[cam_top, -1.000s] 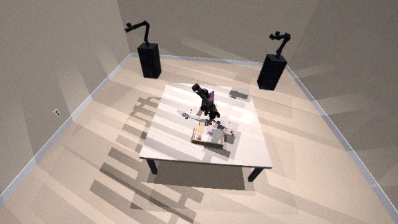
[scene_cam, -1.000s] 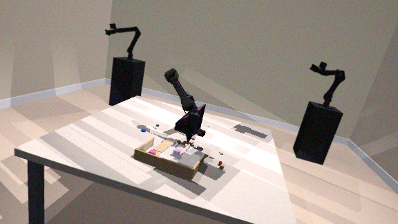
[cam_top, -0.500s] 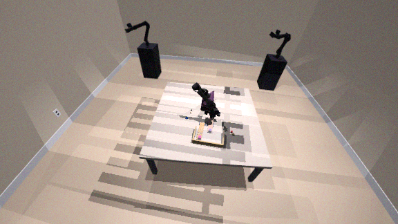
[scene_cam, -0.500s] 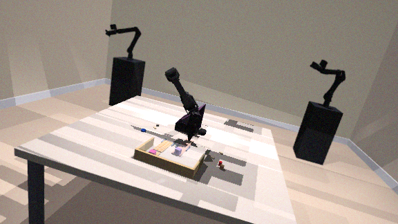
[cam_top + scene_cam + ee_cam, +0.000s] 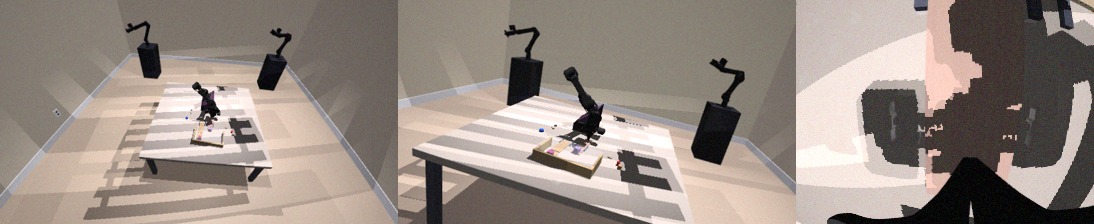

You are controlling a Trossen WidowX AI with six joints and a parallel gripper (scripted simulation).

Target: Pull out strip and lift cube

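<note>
Right now my gripper tip is 210 mm short of the labelled cube, 20 mm below it and 10 mm to the left of it. Round my gripper tip: blue disc (310 mm to the right, 60 mm ahead); then red piece (240 mm to the left, 200 mm ahead, 10 mm above).
</note>
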